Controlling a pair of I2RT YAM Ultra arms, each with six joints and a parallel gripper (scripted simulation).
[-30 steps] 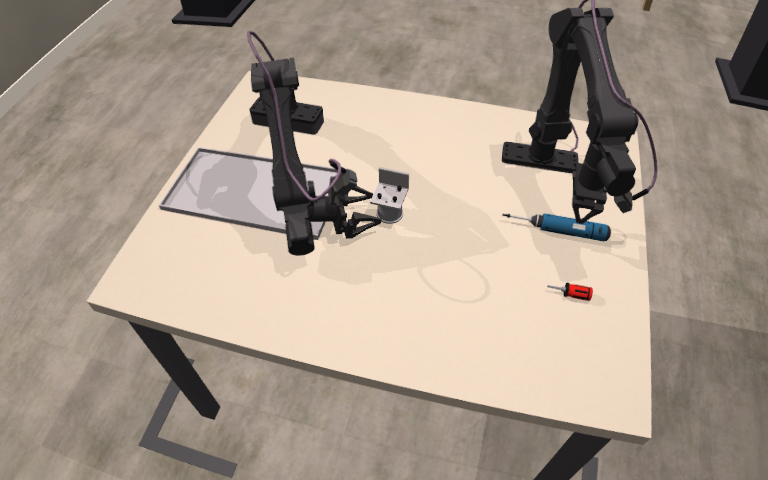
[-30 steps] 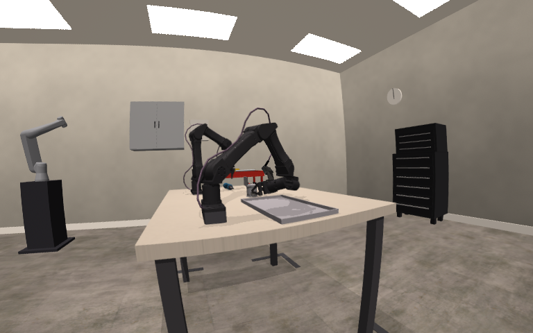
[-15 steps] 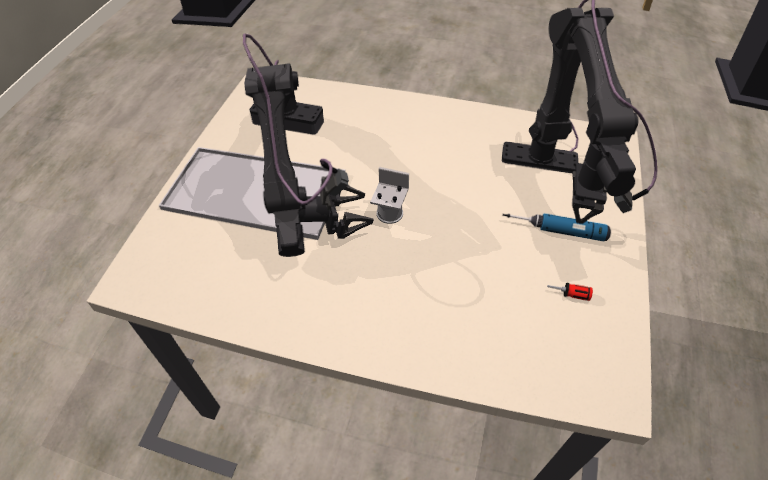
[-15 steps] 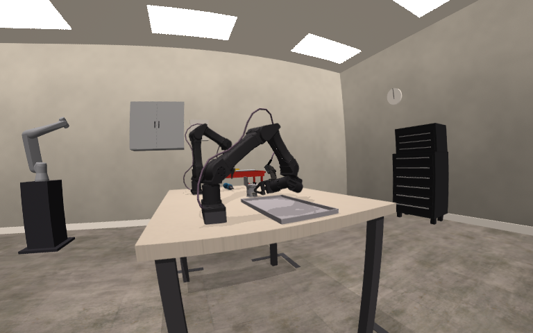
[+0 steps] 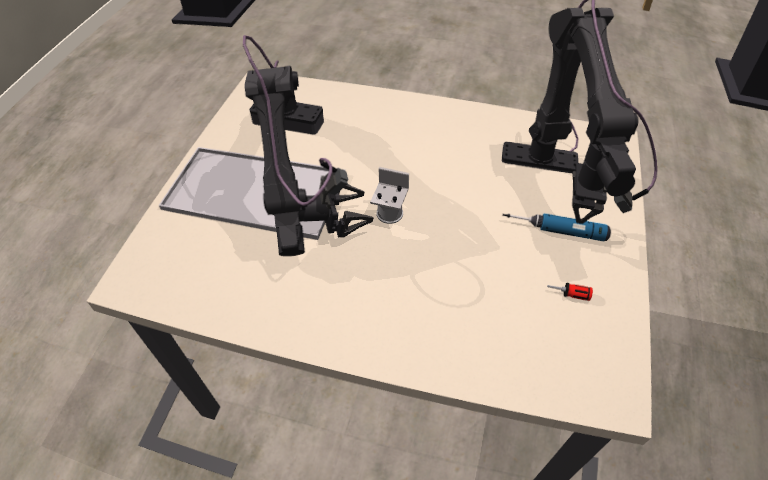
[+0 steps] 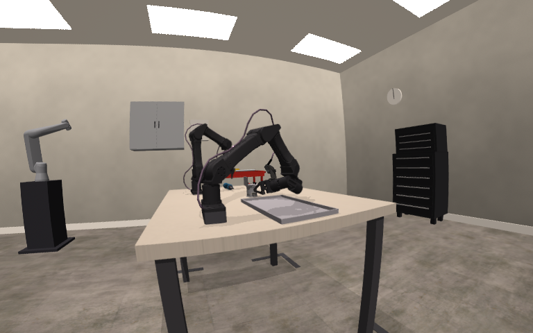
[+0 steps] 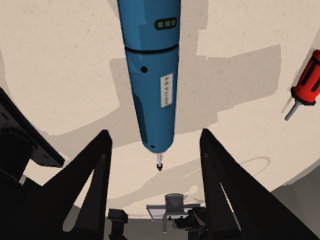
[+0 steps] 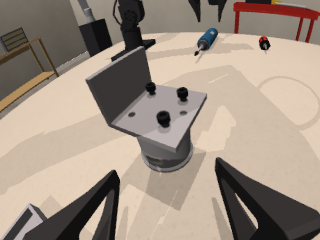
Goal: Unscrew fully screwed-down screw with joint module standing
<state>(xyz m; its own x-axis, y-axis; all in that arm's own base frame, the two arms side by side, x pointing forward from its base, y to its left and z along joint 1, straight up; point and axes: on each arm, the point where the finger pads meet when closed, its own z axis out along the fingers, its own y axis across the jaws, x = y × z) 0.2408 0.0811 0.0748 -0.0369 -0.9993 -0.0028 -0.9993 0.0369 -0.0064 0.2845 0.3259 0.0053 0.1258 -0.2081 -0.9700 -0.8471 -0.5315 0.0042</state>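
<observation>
Right now the grey L-shaped bracket is 30 mm behind my right hand, 50 mm to the left of it and 30 mm above it. The rest, counted from my right hand: shallow grey tray: 30 mm behind, 300 mm to the right, 40 mm below; small red-handled screwdriver: 110 mm ahead, 480 mm to the left, 30 mm below.
</observation>
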